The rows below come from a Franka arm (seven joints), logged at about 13 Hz.
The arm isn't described. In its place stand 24 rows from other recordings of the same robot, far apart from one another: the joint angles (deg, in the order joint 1, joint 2, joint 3, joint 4, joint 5, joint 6, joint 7), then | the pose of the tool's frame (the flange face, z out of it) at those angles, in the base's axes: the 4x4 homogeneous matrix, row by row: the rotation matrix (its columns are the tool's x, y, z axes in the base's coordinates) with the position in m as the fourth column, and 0 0 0 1 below.
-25.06 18.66 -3.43 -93.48 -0.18 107.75 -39.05 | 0.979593 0.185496 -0.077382 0.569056; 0.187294 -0.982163 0.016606 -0.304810; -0.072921 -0.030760 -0.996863 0.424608; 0 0 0 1
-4.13 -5.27 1.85 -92.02 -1.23 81.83 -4.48 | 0.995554 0.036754 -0.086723 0.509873; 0.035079 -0.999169 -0.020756 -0.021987; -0.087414 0.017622 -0.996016 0.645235; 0 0 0 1
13.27 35.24 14.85 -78.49 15.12 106.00 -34.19 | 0.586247 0.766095 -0.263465 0.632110; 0.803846 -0.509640 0.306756 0.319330; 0.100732 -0.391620 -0.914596 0.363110; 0 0 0 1
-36.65 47.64 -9.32 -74.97 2.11 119.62 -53.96 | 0.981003 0.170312 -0.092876 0.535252; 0.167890 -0.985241 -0.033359 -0.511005; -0.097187 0.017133 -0.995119 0.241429; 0 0 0 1
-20.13 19.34 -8.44 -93.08 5.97 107.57 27.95 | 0.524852 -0.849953 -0.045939 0.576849; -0.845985 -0.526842 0.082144 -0.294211; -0.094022 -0.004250 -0.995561 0.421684; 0 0 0 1
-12.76 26.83 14.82 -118.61 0.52 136.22 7.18 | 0.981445 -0.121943 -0.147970 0.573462; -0.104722 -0.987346 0.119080 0.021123; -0.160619 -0.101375 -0.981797 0.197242; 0 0 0 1
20.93 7.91 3.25 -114.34 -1.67 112.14 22.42 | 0.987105 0.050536 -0.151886 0.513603; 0.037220 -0.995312 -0.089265 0.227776; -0.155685 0.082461 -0.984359 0.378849; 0 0 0 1
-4.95 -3.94 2.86 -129.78 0.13 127.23 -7.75 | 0.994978 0.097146 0.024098 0.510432; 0.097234 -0.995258 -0.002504 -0.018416; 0.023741 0.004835 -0.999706 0.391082; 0 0 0 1
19.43 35.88 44.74 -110.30 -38.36 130.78 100.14 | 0.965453 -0.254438 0.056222 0.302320; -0.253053 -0.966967 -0.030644 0.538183; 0.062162 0.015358 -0.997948 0.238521; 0 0 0 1
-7.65 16.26 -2.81 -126.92 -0.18 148.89 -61.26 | 0.626309 0.773710 0.095449 0.552772; 0.778821 -0.626380 -0.032962 -0.101917; 0.034284 0.094982 -0.994888 0.257777; 0 0 0 1
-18.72 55.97 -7.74 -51.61 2.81 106.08 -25.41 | 0.998623 0.026660 -0.045190 0.721640; 0.024346 -0.998401 -0.051025 -0.307411; -0.046478 0.049854 -0.997674 0.298081; 0 0 0 1
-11.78 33.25 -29.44 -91.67 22.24 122.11 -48.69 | 0.997641 0.003843 0.068544 0.560568; 0.002779 -0.999874 0.015607 -0.402846; 0.068595 -0.015380 -0.997526 0.329284; 0 0 0 1
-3.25 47.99 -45.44 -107.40 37.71 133.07 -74.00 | 0.986603 0.104895 -0.124944 0.429978; 0.103122 -0.994456 -0.020592 -0.445127; -0.126412 0.007432 -0.991950 0.164834; 0 0 0 1
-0.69 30.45 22.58 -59.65 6.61 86.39 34.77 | 0.951742 -0.278527 -0.128882 0.661478; -0.234697 -0.931131 0.279127 0.195415; -0.197750 -0.235408 -0.951566 0.555595; 0 0 0 1
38.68 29.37 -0.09 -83.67 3.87 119.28 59.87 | 0.920649 -0.387267 0.049301 0.554039; -0.390391 -0.913600 0.113710 0.446714; 0.001005 -0.123933 -0.992290 0.396857; 0 0 0 1
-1.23 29.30 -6.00 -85.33 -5.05 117.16 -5.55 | 0.999224 0.021420 0.033061 0.697916; 0.025662 -0.990686 -0.133729 -0.081457; 0.029889 0.134474 -0.990466 0.382171; 0 0 0 1
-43.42 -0.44 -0.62 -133.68 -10.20 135.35 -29.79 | 0.991224 -0.120426 -0.054520 0.363875; -0.126247 -0.984679 -0.120286 -0.354985; -0.039199 0.126114 -0.991241 0.343120; 0 0 0 1
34.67 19.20 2.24 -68.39 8.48 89.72 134.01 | -0.127234 -0.989653 -0.066318 0.516213; -0.981781 0.116145 0.150387 0.401458; -0.141128 0.084244 -0.986400 0.600720; 0 0 0 1
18.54 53.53 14.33 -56.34 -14.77 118.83 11.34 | 0.918776 0.354786 0.173140 0.713768; 0.350243 -0.934912 0.057178 0.354190; 0.182157 0.008107 -0.983236 0.320846; 0 0 0 1
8.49 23.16 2.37 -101.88 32.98 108.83 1.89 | 0.940391 -0.184170 -0.285915 0.605124; -0.024087 -0.874643 0.484169 0.154566; -0.339243 -0.448421 -0.826942 0.321302; 0 0 0 1
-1.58 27.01 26.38 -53.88 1.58 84.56 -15.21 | 0.796787 0.604127 0.012691 0.638158; 0.582301 -0.773272 0.250949 0.196063; 0.161419 -0.192563 -0.967917 0.641290; 0 0 0 1
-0.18 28.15 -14.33 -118.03 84.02 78.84 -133.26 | 0.233545 0.971900 0.029440 0.542459; 0.006002 -0.031718 0.999479 -0.010903; 0.972327 -0.233247 -0.013241 0.231348; 0 0 0 1
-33.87 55.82 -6.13 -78.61 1.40 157.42 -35.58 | 0.960351 -0.073141 0.269029 0.597427; 0.010026 -0.955289 -0.295503 -0.474800; 0.278614 0.286483 -0.916680 0.170994; 0 0 0 1
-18.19 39.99 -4.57 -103.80 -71.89 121.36 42.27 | 0.972768 -0.063060 -0.223037 0.562025; -0.221621 -0.534830 -0.815378 -0.280342; -0.067869 0.842603 -0.534241 0.150503; 0 0 0 1
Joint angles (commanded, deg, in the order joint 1, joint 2, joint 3, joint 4, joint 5, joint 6, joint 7), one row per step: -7.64 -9.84 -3.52 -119.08 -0.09 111.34 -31.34; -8.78 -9.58 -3.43 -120.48 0.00 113.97 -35.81; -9.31 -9.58 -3.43 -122.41 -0.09 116.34 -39.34; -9.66 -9.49 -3.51 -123.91 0.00 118.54 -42.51; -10.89 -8.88 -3.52 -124.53 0.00 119.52 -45.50; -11.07 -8.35 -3.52 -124.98 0.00 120.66 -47.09; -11.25 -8.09 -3.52 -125.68 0.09 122.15 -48.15; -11.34 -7.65 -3.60 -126.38 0.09 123.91 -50.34
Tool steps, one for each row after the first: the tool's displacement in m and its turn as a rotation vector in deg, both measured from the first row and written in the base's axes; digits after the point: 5 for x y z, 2 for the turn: -0.00026 -0.00922 -0.00981 -0.35 -0.96 3.37; -0.00271 -0.01347 -0.02213 -0.71 -1.36 6.40; -0.00411 -0.01690 -0.03185 -0.97 -1.96 9.09; -0.00562 -0.02775 -0.04080 -1.10 -1.69 10.84; -0.00440 -0.02962 -0.04736 -1.28 -1.82 12.24; -0.00411 -0.03123 -0.05299 -1.47 -2.33 13.06; -0.00313 -0.03300 -0.05975 -1.85 -2.88 15.06
